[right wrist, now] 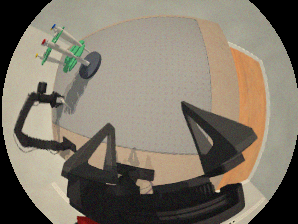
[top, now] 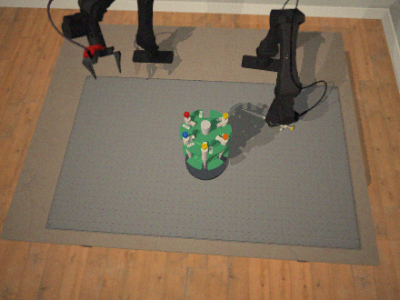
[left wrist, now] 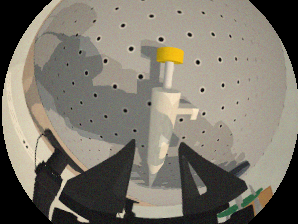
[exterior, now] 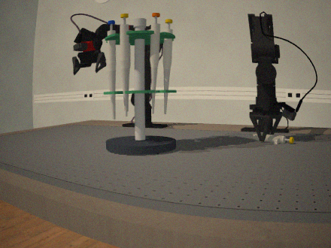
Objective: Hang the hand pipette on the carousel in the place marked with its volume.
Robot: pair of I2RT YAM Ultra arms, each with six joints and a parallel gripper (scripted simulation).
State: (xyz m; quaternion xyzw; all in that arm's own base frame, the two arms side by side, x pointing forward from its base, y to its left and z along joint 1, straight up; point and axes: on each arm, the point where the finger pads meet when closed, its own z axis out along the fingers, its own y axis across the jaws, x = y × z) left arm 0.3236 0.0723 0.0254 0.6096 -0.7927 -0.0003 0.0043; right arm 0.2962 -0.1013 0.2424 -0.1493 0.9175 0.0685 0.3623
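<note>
Right now the pipette is 2 cm to the right of my left hand.
</note>
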